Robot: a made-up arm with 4 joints.
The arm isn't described. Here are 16 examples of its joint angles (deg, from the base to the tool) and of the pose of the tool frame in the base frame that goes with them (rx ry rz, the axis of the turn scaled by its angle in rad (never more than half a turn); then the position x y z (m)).
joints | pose
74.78 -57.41 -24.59 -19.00 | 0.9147 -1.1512 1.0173 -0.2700 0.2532 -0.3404
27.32 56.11 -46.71 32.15 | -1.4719 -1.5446 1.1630 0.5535 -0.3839 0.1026
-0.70 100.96 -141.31 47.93 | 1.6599 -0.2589 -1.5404 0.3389 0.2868 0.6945
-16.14 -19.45 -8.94 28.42 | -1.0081 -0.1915 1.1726 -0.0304 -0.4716 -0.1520
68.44 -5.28 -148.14 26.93 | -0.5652 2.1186 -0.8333 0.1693 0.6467 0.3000
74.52 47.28 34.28 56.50 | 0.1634 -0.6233 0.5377 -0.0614 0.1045 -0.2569
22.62 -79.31 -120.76 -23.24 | 1.6457 -1.4932 0.4151 -0.3083 0.5588 -0.1400
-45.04 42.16 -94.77 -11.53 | 1.3930 1.1835 -2.3295 0.7263 -0.1639 0.3553
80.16 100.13 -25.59 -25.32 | -1.1920 -1.8914 -1.1764 0.6013 -0.3656 -0.0166
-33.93 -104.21 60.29 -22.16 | -1.3251 1.1744 0.7868 -0.3826 0.0400 0.3621
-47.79 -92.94 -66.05 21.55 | 0.1576 -0.2450 1.2491 -0.2957 -0.2626 -0.3997
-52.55 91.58 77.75 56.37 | -1.6506 -1.3876 -0.7183 0.2981 -0.3421 -0.0770
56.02 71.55 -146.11 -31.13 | 0.0495 2.1411 -0.8779 0.5068 0.3695 0.4946
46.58 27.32 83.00 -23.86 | -1.1955 -0.0982 -0.5657 -0.1446 0.1738 -0.2925
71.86 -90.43 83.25 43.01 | -0.1513 1.1679 1.9655 -0.0348 -0.4377 0.3743
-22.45 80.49 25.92 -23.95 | 2.2705 1.7316 0.9426 0.2248 -0.5069 0.2633
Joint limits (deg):
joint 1: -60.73..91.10
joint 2: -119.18..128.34
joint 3: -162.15..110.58
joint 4: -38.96..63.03
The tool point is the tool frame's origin. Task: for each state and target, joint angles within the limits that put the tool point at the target. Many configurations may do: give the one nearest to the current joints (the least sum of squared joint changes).
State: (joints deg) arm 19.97 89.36 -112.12 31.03
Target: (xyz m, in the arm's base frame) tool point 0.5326 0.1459 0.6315
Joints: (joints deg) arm 10.11 81.62 -132.19 34.87
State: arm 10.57 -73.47 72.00 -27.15
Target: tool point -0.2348 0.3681 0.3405
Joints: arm -34.19 -98.39 98.40 -2.73
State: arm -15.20 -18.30 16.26 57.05
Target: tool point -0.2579 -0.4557 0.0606
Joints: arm -60.29 -38.16 -9.89 22.48
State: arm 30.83 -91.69 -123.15 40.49
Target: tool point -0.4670 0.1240 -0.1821
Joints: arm 73.36 -105.69 -71.77 63.03
